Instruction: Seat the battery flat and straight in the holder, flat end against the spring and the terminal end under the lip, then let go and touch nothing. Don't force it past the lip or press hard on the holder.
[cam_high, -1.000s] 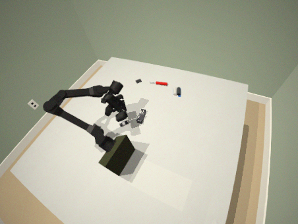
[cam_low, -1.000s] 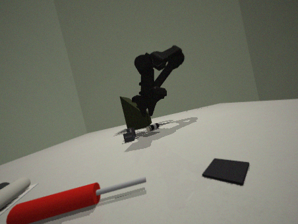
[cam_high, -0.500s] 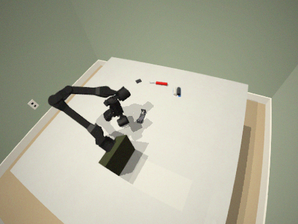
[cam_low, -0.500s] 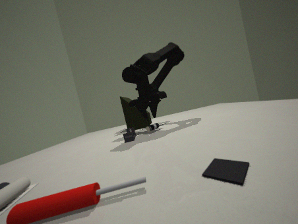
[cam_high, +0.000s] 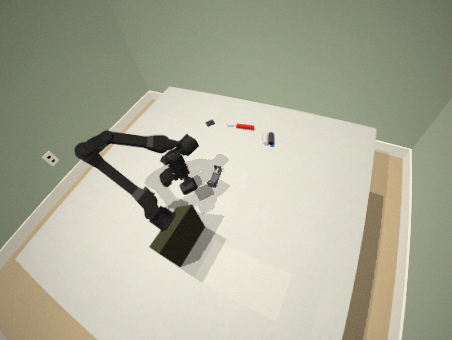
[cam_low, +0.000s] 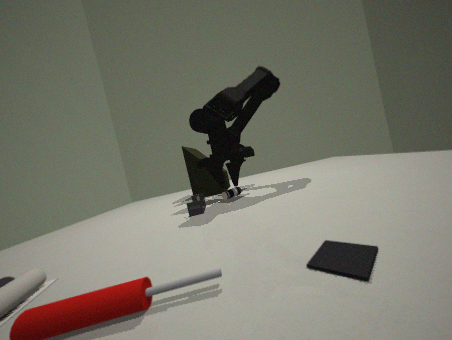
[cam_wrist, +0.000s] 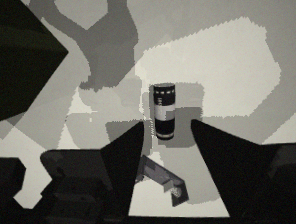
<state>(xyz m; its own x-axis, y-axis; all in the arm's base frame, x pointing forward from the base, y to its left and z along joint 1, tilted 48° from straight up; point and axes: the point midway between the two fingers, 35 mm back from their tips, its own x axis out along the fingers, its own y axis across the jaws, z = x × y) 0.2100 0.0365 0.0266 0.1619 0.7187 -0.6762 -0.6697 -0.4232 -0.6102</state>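
Right now the battery is 20 mm below my gripper tip. The rest, counted from my gripper tip: red-handled screwdriver: 410 mm ahead, 90 mm to the right, 20 mm below; then flat black square: 410 mm ahead, 80 mm to the left, 30 mm below.
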